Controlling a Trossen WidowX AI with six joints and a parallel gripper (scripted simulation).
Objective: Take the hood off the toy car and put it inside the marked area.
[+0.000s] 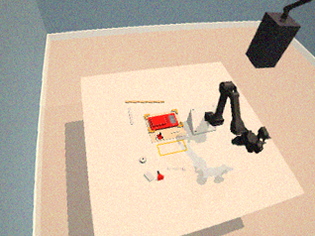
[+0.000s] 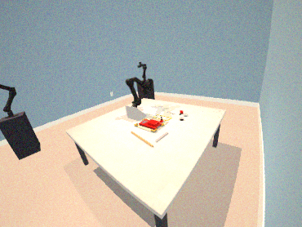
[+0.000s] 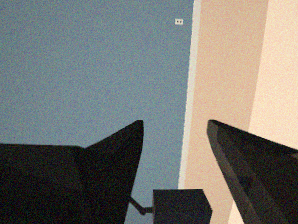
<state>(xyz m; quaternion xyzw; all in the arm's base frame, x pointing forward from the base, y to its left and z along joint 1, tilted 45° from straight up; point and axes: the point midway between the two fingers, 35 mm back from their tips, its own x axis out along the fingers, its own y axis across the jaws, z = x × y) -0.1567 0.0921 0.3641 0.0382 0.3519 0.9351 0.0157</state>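
Now: gripper tip 50 cm short of the grey bar, 2 cm to the left of it and 26 cm above it. From my gripper tip the other things lie so: hood (56 cm ahead, 37 cm to the right, 23 cm below); then thin wooden stick (62 cm ahead, 58 cm to the right, 26 cm below).
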